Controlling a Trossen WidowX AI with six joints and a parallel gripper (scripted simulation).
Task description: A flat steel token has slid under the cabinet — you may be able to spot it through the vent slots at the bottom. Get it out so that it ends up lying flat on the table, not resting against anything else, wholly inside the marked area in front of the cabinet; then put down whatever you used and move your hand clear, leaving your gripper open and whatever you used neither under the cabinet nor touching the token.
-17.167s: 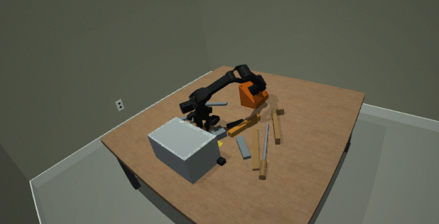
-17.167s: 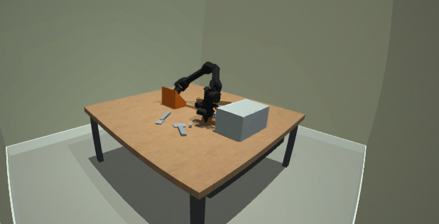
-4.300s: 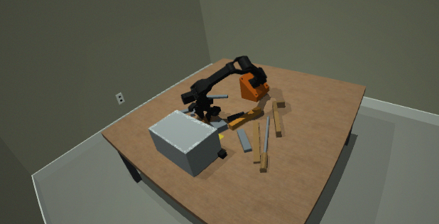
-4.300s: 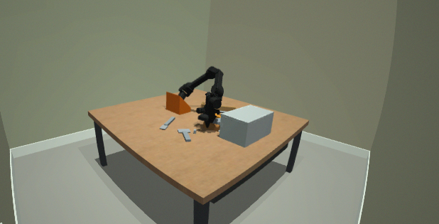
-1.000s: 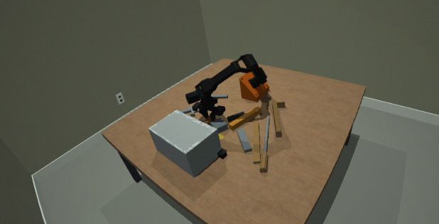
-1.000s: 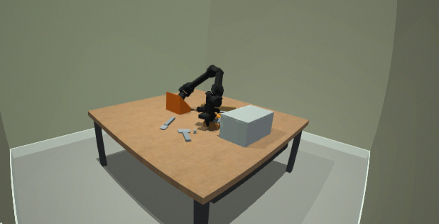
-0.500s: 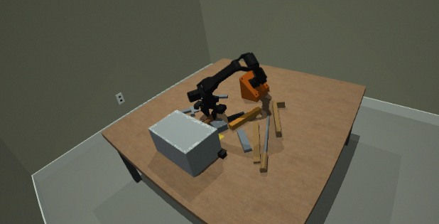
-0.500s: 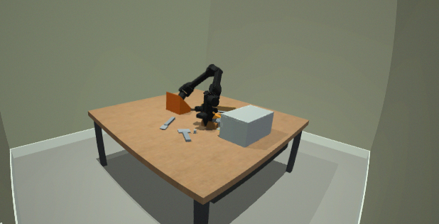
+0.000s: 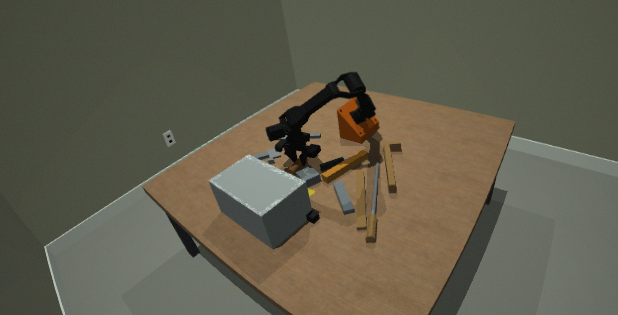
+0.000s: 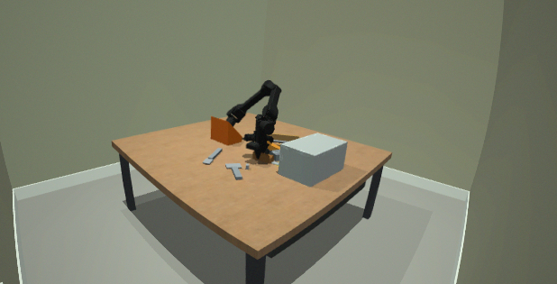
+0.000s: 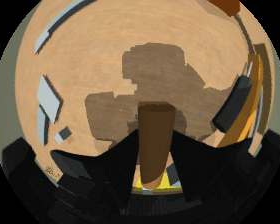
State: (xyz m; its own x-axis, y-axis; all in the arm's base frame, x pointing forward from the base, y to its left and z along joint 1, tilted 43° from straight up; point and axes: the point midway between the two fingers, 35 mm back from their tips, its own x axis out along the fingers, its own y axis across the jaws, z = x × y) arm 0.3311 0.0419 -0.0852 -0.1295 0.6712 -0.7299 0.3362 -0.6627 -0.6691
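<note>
My gripper tip is 4 cm short of the grey block, 10 cm to the right of it and 1 cm below it. Also, from my gripper tip: wooden stick 33 cm to the left; then orange bar 10 cm behind, 16 cm to the left, 1 cm above; then grey t-piece 5 cm ahead, 20 cm to the right.
</note>
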